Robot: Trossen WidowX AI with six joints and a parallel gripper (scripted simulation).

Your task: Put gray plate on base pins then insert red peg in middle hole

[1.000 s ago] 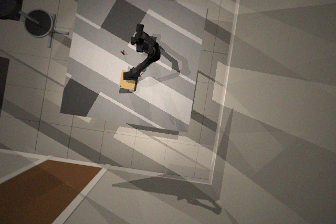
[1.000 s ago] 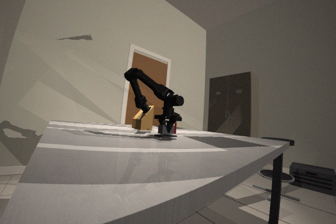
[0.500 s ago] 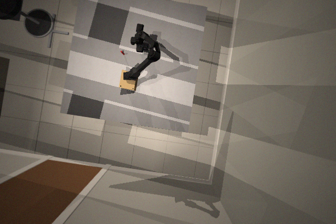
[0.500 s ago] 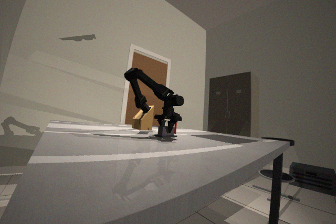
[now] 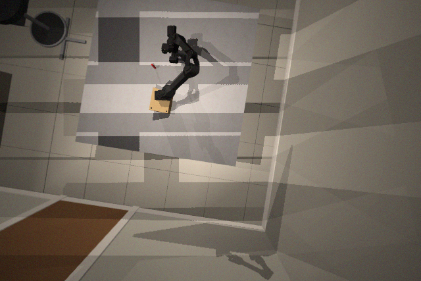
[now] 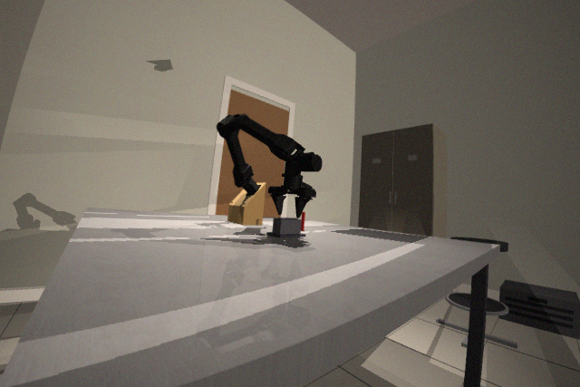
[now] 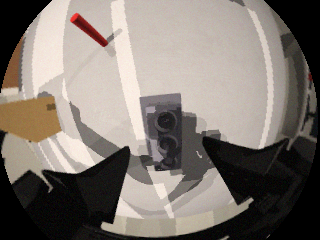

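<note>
My gripper tip is 20 mm above the gray plate. Also, from my gripper tip: red peg: 180 mm to the left, 90 mm behind, 30 mm below.
</note>
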